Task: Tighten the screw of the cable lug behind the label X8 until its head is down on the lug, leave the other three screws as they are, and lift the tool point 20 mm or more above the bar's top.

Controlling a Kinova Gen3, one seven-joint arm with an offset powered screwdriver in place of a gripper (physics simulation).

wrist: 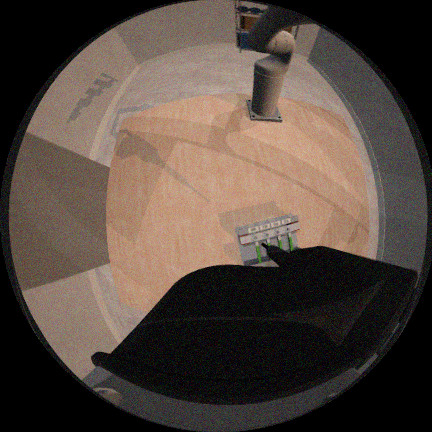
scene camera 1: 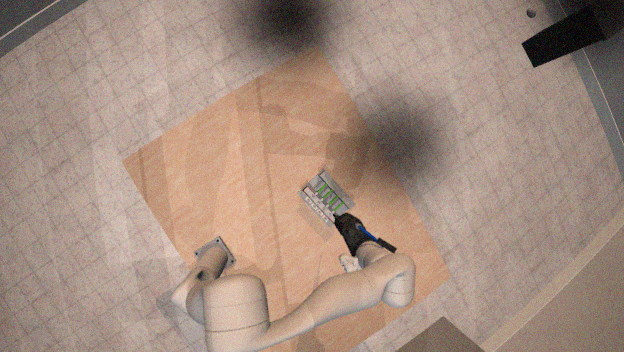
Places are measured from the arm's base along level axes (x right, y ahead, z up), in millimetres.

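Pixels of known places: hand at its tool point: [wrist: 261,243] [scene camera 1: 333,215]; arm's base at its link origin: [wrist: 262,108] [scene camera 1: 215,258].
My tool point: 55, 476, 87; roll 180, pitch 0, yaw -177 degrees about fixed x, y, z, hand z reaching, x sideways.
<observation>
Ahead of a thing's pixels: the offset from my tool point to its top centre, as dx, dy, dz. "pt": to the spot under its first point. Level surfaces: height alone.
The grey terminal block {-51, +17, -49} [scene camera 1: 341,189] [wrist: 241,231] lies on the wooden surface. It has a pale bar [scene camera 1: 320,203] [wrist: 272,234], several white labels {pt -36, -38, -57} [scene camera 1: 317,209] [wrist: 264,226] along one side, and green cables {pt -69, +22, -50} [scene camera 1: 327,194] [wrist: 291,242] on the other. The label lettering is too small to read, so X8 cannot be told. My black screwdriver {+0, +0, +64} [scene camera 1: 335,216] [wrist: 264,244] has its tip over the cable side of the bar, near the bar's lower right end in the scene view. In the wrist view it shows between the two leftmost cables. Its height, any contact and the screw heads' heights cannot be told.
The robot's base plate [scene camera 1: 231,260] [wrist: 265,119] is on the wooden surface {dz -99} [scene camera 1: 200,175] [wrist: 170,200], on the label side of the block. A brown box [scene camera 1: 442,337] [wrist: 60,210] stands beyond the wooden edge. Dark blurs cover parts of the scene view.
</observation>
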